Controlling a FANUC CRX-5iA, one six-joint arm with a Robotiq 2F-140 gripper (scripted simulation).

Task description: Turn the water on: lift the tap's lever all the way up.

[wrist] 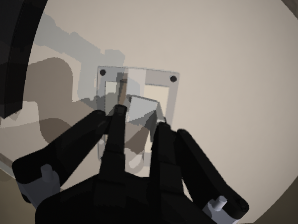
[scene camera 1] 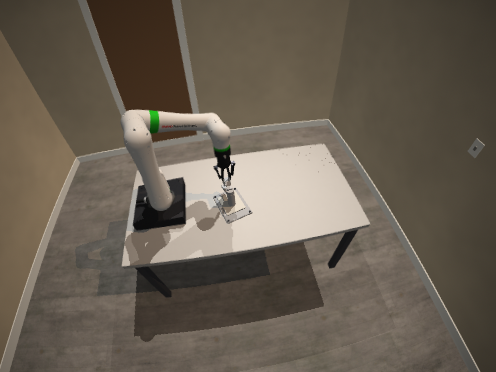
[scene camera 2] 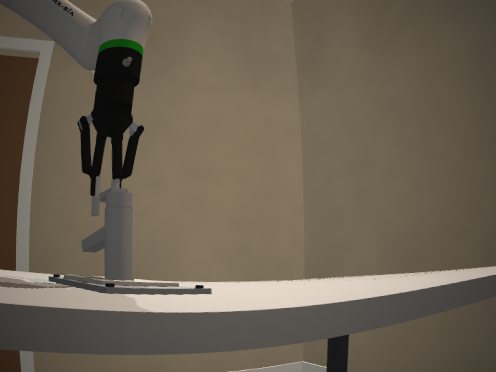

Labels:
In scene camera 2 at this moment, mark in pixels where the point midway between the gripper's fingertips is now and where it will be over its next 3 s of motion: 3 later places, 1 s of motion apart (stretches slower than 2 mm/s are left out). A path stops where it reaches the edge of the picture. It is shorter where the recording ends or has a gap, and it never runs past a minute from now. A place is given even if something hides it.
My gripper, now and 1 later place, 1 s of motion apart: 104, 216; 107, 198

